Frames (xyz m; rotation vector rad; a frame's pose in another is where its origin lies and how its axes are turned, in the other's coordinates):
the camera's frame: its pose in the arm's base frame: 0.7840 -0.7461 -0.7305 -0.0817 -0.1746 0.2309
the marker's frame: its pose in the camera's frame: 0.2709 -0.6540 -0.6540 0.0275 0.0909 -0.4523
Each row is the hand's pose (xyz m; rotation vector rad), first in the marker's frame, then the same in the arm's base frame.
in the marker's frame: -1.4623 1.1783 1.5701 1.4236 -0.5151 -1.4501
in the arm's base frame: 0.0011 0.1646 0.1423 1.4579 -0.7677 -1.5483
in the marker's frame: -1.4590 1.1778 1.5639 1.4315 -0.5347 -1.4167
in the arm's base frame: 0.0048 0.1632 0.1365 1.4612 -0.7883 -1.5138
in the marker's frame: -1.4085 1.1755 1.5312 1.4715 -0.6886 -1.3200
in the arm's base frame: 0.0563 0.1488 0.1089 1.4790 -0.9484 -1.4090
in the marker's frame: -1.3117 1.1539 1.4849 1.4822 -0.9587 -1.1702
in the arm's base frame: 0.1498 0.1051 0.0725 1.4511 -1.2226 -1.2485
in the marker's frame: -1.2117 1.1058 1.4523 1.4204 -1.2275 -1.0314
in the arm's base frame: 0.2394 0.0353 0.0504 1.3503 -1.4876 -1.1036
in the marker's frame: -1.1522 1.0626 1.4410 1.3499 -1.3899 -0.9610
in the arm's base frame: 0.2887 -0.0202 0.0455 1.2567 -1.6443 -1.0312
